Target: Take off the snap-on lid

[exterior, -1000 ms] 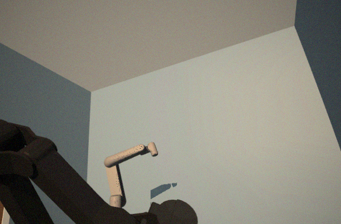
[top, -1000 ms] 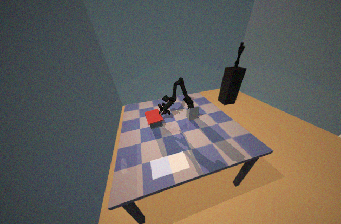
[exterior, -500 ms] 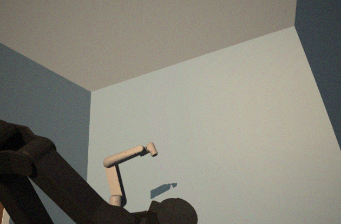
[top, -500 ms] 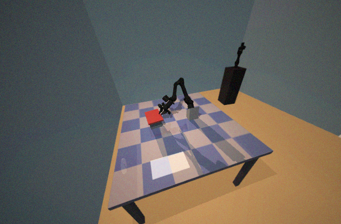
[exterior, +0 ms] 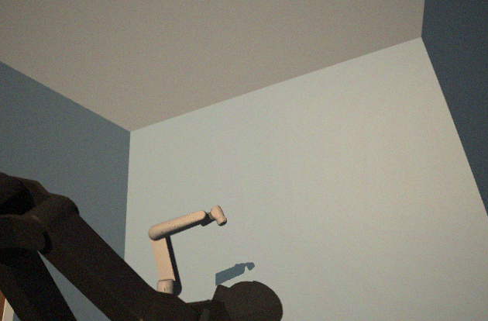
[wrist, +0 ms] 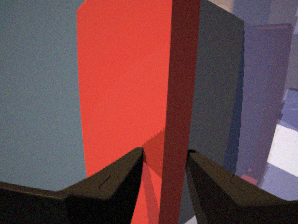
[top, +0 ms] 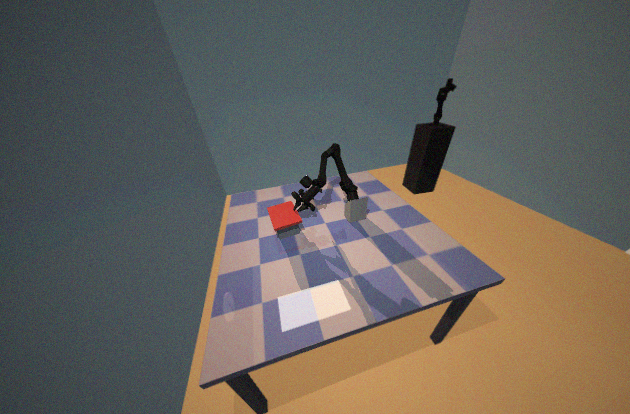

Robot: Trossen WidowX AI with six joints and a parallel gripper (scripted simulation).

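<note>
My gripper tip is now 7 cm short of the red lid and 2 cm to the right of it. From my gripper tip the other things lie so: grey storage box: 7 cm ahead, 2 cm to the left, 5 cm below.
</note>
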